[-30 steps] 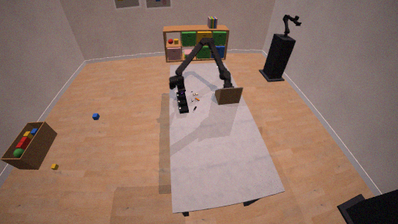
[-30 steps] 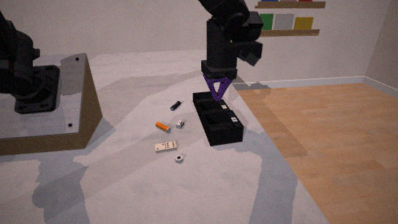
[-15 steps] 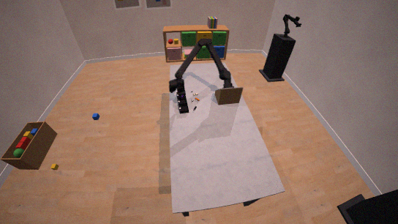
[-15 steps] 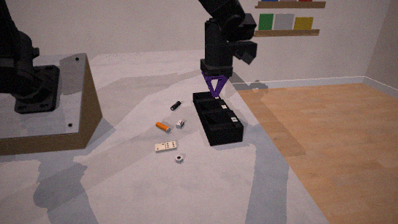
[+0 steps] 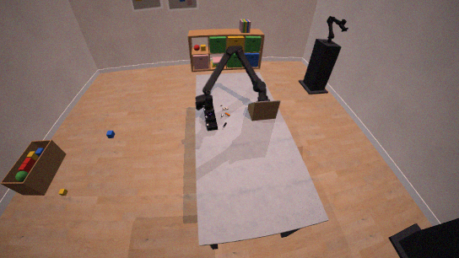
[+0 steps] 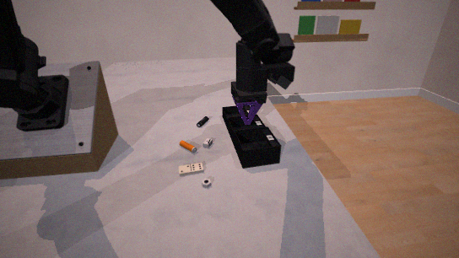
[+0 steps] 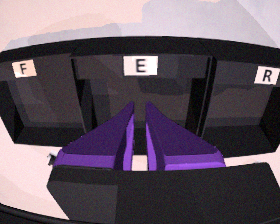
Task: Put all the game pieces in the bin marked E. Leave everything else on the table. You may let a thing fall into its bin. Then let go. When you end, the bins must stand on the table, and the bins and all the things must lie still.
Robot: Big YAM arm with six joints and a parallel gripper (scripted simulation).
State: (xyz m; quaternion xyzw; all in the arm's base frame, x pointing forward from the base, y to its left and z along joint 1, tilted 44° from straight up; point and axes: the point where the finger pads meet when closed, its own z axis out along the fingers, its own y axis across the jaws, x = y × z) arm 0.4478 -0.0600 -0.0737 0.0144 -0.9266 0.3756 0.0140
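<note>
Now: hand 20 mm above the black three-compartment bin tray. Round my hand: black battery: 110 mm behind, 90 mm to the left, 40 mm below; then cream domino: 150 mm behind, 120 mm to the right, 40 mm below; then orange battery: 150 mm behind, 40 mm to the right, 40 mm below.
</note>
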